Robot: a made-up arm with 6 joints.
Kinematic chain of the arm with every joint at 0, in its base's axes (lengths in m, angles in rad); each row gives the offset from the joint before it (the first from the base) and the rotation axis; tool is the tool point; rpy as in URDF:
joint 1: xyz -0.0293 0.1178 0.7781 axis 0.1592 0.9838 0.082
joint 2: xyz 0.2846 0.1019 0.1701 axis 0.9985 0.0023 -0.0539
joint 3: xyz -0.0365 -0.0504 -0.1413 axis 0.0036 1 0.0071
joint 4: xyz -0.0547 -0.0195 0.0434 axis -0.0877 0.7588 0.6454
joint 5: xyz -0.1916 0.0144 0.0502 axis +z
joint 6: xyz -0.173 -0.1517 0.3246 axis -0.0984 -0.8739 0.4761
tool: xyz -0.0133 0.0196 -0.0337 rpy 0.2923 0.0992 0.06
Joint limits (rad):
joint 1: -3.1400..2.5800
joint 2: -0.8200..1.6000
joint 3: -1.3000..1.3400
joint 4: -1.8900..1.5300
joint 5: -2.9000..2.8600
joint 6: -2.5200..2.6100
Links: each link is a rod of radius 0.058 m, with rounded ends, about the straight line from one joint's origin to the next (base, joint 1, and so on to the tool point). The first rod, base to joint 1, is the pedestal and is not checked.
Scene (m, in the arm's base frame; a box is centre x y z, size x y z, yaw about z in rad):
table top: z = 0
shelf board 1: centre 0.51 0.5 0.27 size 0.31 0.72 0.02 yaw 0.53
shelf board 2: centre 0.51 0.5 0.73 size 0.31 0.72 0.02 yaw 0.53
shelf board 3: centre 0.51 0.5 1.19 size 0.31 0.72 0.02 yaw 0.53
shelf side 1: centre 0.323 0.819 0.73 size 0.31 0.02 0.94 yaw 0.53
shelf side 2: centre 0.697 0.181 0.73 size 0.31 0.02 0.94 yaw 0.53
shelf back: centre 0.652 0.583 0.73 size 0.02 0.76 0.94 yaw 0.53
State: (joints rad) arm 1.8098 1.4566 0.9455 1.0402 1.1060 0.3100
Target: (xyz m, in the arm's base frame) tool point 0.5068 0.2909 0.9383
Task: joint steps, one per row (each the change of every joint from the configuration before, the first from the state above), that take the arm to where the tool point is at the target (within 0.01 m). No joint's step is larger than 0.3 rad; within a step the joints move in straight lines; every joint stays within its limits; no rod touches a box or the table.
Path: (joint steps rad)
1: 0.0748 -0.2772 -0.1302 -0.2864 -0.0734 0.0307
2: 0.0748 -0.2772 -0.1301 -0.2865 -0.0734 0.0306
3: 0.0748 -0.2772 -0.1302 -0.2864 -0.0735 0.0307
4: -0.0522 -0.2448 -0.0233 -0.2760 -0.1538 -0.0210
5: -0.0523 -0.2448 -0.0233 -0.2761 -0.1538 -0.0210
6: -0.0523 -0.2448 -0.0234 -0.2761 -0.1538 -0.0209
7: -0.0522 -0.2448 -0.0233 -0.2760 -0.1538 -0.0210
8: -0.2399 -0.0382 0.1936 0.1617 -0.1279 -0.0399
9: -0.2400 -0.0381 0.1936 0.1618 -0.1280 -0.0398

